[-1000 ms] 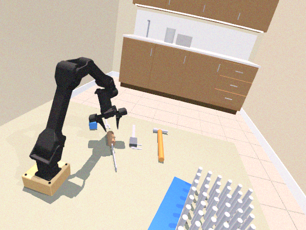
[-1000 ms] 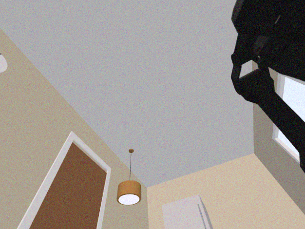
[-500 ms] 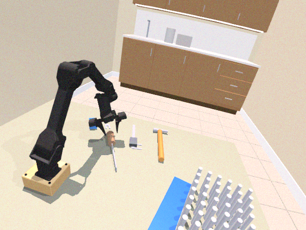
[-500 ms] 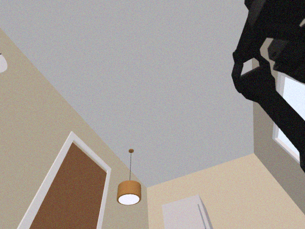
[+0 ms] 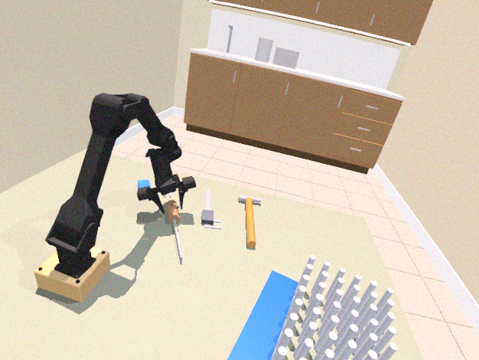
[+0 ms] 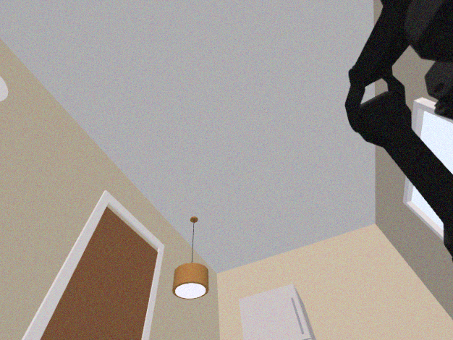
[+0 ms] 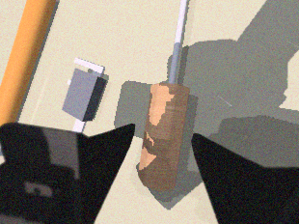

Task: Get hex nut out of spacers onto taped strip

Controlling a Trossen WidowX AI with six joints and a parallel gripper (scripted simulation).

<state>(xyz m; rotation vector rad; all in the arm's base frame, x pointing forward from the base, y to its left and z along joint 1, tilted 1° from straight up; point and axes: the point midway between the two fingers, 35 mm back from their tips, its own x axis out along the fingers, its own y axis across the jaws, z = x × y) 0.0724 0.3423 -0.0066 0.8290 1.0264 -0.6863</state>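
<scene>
Now: the wooden-handled hook tool 90 mm to the right of my gripper tip, 60 mm ahead of it and 10 mm below it. Also, from my gripper tip: hex nut 510 mm ahead, 360 mm to the right, 10 mm below; then blue taped strip 370 mm ahead, 290 mm to the right, 20 mm below; then small wrench 170 mm to the left, 120 mm behind, 20 mm below.
</scene>
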